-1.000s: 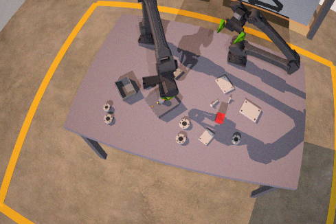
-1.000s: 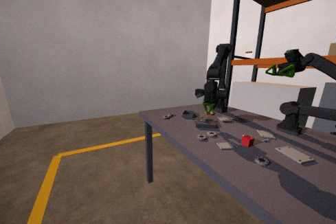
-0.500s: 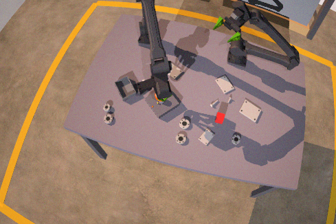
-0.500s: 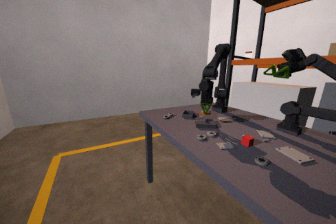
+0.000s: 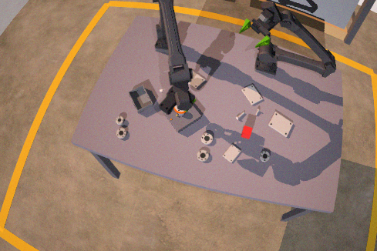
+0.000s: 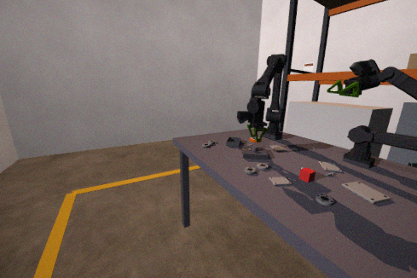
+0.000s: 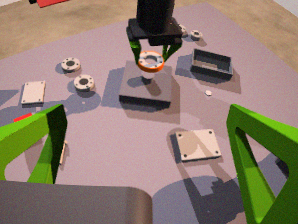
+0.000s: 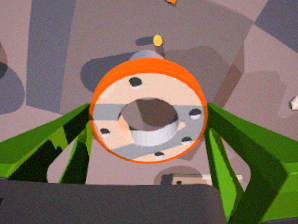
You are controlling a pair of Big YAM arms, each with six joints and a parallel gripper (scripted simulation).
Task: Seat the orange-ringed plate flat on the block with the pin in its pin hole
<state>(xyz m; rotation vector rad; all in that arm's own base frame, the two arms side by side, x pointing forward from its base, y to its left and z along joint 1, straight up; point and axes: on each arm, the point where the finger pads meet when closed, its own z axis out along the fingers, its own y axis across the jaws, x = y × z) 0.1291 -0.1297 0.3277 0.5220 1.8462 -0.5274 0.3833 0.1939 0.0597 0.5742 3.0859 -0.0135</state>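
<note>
The dark grey block lies 7 cm below my right hand, 2 cm to the right of it and 2 cm ahead of it. Also, from my right hand: bolt: 26 cm to the left, 8 cm below, 5 cm behind; dark box: 21 cm to the right, 8 cm below, 3 cm behind; nut: 13 cm to the right, 11 cm behind, 9 cm below.
</note>
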